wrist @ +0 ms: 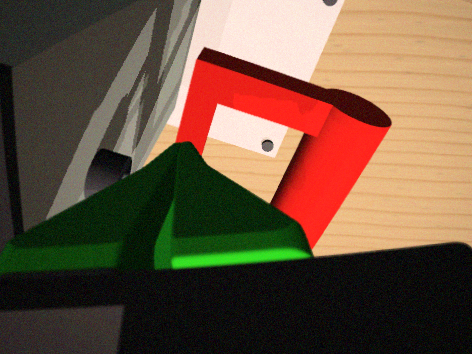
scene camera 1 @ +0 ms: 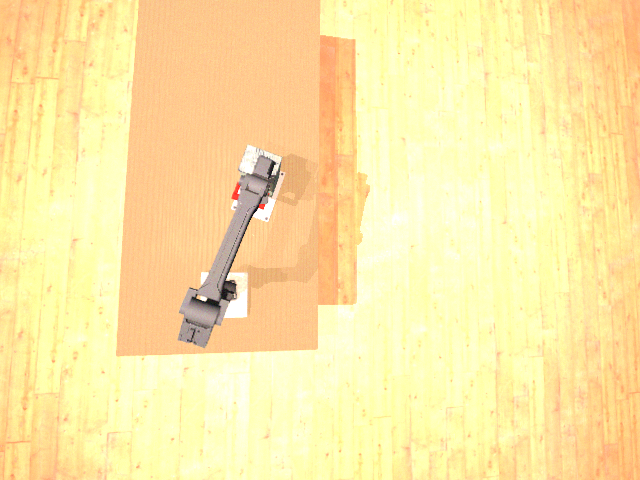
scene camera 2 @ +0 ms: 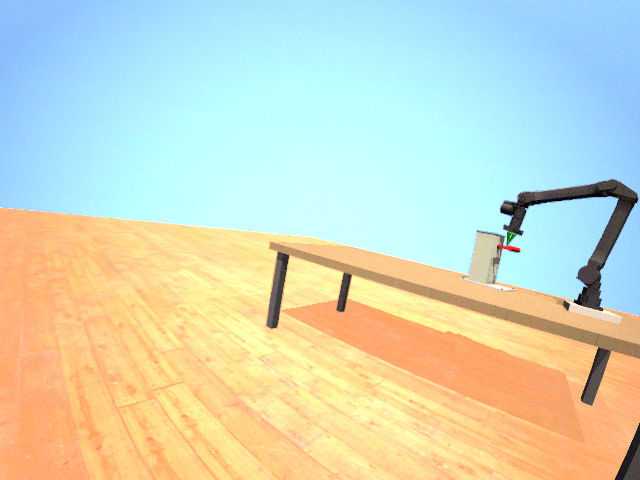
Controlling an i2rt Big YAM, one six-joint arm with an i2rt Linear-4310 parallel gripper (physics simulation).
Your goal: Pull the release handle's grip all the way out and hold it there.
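Note:
The red release handle [scene camera 1: 236, 191] [scene camera 2: 511, 249] [wrist: 340, 170] is a rectangular loop with a thick round grip on its outer side. It stands out from the side of an upright pale housing [scene camera 1: 251, 156] [scene camera 2: 481, 258] [wrist: 60, 95], which has a black round collar [wrist: 108, 171]. My gripper [scene camera 2: 508, 243] [wrist: 184, 157] is shut, its green fingertips together and empty. In the wrist view the tips overlap the loop's inner bar, on the housing side of the round grip, and the fingers hide part of the loop and the rod. In scene camera 1 the arm covers the fingers.
The housing stands on a white base plate [scene camera 1: 267, 212] [scene camera 2: 504, 288] [wrist: 270, 30] with dark bolts, on the wooden table [scene camera 1: 206, 77] [scene camera 2: 403, 268] [wrist: 425, 175]. The arm's white base [scene camera 1: 238, 308] [scene camera 2: 594, 311] stands near the table's end.

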